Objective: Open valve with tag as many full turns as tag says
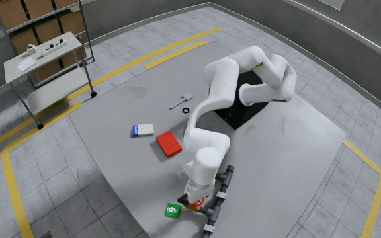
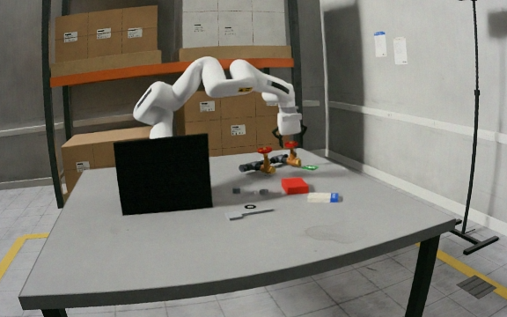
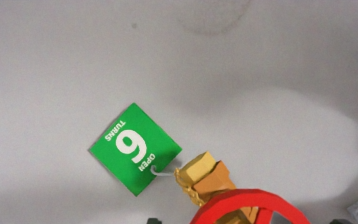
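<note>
Now: the green tag 11 cm below my hand, 7 cm ahead of it and 3 cm to the right of it. Also, from my hand: grey nut (32 cm to the right, 23 cm behind, 11 cm below); white-and-blue box (47 cm to the right, 11 cm below, 5 cm behind); red block (32 cm to the right, 11 cm behind, 10 cm below).
</note>
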